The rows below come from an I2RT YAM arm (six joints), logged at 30 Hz.
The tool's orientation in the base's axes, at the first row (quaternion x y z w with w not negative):
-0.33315, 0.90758, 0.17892, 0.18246
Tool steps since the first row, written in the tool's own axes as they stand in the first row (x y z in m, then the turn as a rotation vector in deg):
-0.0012, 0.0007, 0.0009, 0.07, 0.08, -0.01
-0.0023, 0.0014, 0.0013, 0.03, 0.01, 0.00
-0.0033, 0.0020, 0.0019, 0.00, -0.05, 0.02
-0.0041, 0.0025, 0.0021, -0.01, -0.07, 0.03
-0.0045, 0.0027, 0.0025, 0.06, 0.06, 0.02
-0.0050, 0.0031, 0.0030, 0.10, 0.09, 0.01
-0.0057, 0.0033, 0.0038, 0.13, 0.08, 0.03
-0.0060, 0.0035, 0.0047, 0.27, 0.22, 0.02
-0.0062, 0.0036, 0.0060, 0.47, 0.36, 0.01
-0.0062, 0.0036, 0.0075, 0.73, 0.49, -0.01
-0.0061, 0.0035, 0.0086, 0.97, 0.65, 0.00
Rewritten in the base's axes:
0.0006, 0.0015, -0.0001, -0.11, 0.01, -0.01
0.0010, 0.0028, 0.0002, -0.03, -0.01, -0.01
0.0014, 0.0041, 0.0002, 0.04, -0.03, -0.03
0.0017, 0.0049, 0.0005, 0.06, -0.03, -0.04
0.0019, 0.0055, 0.0004, -0.08, 0.02, -0.03
0.0021, 0.0062, 0.0003, -0.13, 0.01, -0.04
0.0026, 0.0071, -0.0001, -0.14, 0.00, -0.07
0.0029, 0.0078, -0.0007, -0.34, 0.02, -0.09
0.0033, 0.0086, -0.0017, -0.57, 0.01, -0.15
0.0036, 0.0093, -0.0030, -0.85, -0.05, -0.22
0.0038, 0.0096, -0.0040, -1.13, -0.06, -0.30

